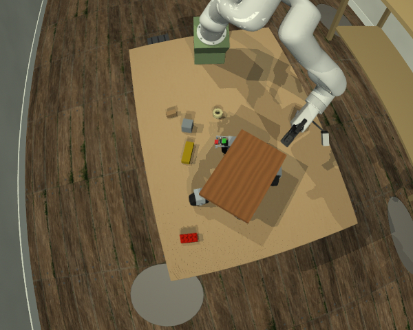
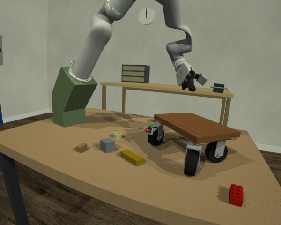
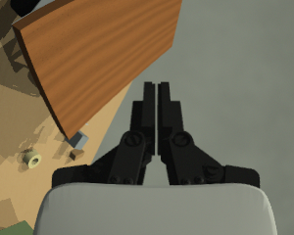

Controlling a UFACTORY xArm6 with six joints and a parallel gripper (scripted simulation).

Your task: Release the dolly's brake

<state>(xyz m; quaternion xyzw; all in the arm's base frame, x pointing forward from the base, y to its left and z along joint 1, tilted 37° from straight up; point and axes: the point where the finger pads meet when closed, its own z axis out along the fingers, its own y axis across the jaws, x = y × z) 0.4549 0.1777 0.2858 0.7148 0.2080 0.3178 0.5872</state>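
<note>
The brake pedal is 20 cm to the right of my hand, 17 cm below it and 11 cm behind it. Also, from my hand: cream ring: 28 cm behind, 24 cm below, 17 cm to the right; then yellow block: 33 cm to the right, 24 cm below, 12 cm behind; then grey cube: 31 cm to the right, 24 cm behind, 23 cm below.
</note>
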